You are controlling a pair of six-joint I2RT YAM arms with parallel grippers.
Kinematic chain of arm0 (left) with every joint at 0, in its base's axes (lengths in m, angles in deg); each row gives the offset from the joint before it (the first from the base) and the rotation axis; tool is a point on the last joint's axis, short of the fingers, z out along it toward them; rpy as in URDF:
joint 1: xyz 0 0 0.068 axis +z
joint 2: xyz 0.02 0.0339 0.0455 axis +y
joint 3: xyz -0.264 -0.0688 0 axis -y
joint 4: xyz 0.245 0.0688 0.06 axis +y
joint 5: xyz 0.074 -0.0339 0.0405 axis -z
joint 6: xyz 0.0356 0 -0.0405 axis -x
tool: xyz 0 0 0 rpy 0 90 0
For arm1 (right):
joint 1: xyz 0 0 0.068 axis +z
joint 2: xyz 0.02 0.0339 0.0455 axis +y
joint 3: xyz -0.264 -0.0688 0 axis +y
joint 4: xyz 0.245 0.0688 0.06 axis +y
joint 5: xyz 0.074 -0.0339 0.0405 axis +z
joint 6: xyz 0.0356 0 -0.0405 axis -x
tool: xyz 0 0 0 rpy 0 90 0
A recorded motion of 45 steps. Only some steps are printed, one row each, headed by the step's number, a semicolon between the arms.
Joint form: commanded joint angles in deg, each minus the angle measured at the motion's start. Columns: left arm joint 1, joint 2, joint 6, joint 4, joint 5, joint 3; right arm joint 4, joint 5, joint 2, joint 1, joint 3, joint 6.
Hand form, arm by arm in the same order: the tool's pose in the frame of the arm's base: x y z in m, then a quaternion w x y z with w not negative. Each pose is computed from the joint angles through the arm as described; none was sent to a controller.
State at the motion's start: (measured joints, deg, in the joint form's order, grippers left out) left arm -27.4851 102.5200 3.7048 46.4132 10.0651 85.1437; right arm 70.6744 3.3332 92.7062 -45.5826 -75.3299 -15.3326
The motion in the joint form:
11: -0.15 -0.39 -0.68 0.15 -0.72 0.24; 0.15 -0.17 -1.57 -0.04 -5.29 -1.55
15: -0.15 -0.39 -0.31 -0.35 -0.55 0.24; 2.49 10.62 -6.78 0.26 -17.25 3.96
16: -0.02 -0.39 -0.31 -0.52 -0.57 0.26; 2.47 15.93 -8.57 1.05 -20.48 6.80
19: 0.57 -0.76 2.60 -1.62 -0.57 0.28; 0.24 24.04 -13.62 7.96 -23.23 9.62
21: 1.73 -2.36 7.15 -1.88 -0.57 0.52; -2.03 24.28 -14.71 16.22 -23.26 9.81
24: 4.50 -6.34 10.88 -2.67 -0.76 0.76; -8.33 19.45 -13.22 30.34 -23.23 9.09
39: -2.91 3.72 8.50 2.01 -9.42 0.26; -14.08 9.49 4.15 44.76 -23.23 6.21
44: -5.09 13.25 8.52 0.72 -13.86 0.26; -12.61 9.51 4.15 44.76 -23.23 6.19
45: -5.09 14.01 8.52 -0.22 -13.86 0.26; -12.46 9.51 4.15 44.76 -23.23 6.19
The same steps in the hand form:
11: 0.3308 -0.1797 0.2610 0.20091 0.22504 0.94348 -0.13726; 0.2067 -0.2085 0.2834 0.07994 0.51535 0.85320 0.00793
15: 0.3315 -0.1802 0.2614 0.20415 0.22244 0.94295 -0.14034; 0.2036 -0.1937 0.3653 0.22796 0.43968 0.86702 0.05475
16: 0.3322 -0.1796 0.2617 0.20592 0.22138 0.94281 -0.14034; 0.2023 -0.1825 0.3899 0.28115 0.38995 0.87329 0.07915
19: 0.3348 -0.1766 0.2651 0.21515 0.19295 0.94585 -0.14782; 0.2055 -0.1377 0.4284 0.36984 0.26601 0.88116 0.12655
21: 0.3351 -0.1682 0.2766 0.22756 0.14644 0.94942 -0.15929; 0.2206 -0.1052 0.4356 0.38614 0.19031 0.89067 0.14623
24: 0.3331 -0.1476 0.3030 0.26660 0.09442 0.94359 -0.17217; 0.2560 -0.0555 0.4366 0.40180 0.09078 0.89874 0.15026
39: 0.3301 -0.1941 0.2334 0.16570 0.15649 0.97112 -0.07055; 0.3572 0.0028 0.3539 0.29124 0.04857 0.94682 0.12788
44: 0.3385 -0.2135 0.1722 0.11314 0.17196 0.97852 -0.01103; 0.3549 0.0028 0.3524 0.27902 0.05038 0.95043 0.12764
45: 0.3406 -0.2148 0.1676 0.11458 0.17188 0.97836 -0.01163; 0.3547 0.0028 0.3522 0.27778 0.05055 0.95079 0.12759

